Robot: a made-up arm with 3 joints.
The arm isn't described. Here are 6 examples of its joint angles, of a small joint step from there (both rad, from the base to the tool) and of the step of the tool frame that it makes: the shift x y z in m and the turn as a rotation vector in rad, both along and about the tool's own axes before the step.
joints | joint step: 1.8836 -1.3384 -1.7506 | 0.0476 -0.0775 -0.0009
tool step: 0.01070 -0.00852 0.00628 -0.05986 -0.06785 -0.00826
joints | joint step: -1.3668 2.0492 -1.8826 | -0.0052 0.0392 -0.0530
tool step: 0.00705 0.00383 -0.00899 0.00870 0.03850 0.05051
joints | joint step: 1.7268 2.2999 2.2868 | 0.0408 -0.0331 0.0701
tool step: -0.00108 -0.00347 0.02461 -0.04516 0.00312 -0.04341
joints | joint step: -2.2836 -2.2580 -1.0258 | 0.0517 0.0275 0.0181
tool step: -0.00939 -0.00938 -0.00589 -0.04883 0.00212 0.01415
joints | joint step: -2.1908 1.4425 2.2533 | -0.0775 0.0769 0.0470
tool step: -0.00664 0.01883 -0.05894 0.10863 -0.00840 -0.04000
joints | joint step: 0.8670 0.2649 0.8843 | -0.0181 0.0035 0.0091
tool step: 0.00749 -0.00404 -0.00206 0.00150 -0.00572 0.00836
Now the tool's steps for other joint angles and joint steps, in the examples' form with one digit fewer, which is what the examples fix.
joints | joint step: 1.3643 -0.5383 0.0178 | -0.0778 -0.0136 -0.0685
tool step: 0.0243 -0.0138 0.0101 0.0143 0.0401 0.1350
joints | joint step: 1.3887 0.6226 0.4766 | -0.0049 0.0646 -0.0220
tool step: 0.0109 -0.0071 0.0098 -0.0564 -0.0317 0.0259
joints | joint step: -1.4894 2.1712 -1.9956 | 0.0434 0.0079 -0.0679
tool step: 0.0148 0.0179 0.0057 0.0355 -0.0087 0.0926
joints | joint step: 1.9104 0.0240 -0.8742 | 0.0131 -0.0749 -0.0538
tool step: 0.0217 0.0119 -0.0012 0.0464 -0.0588 0.0407
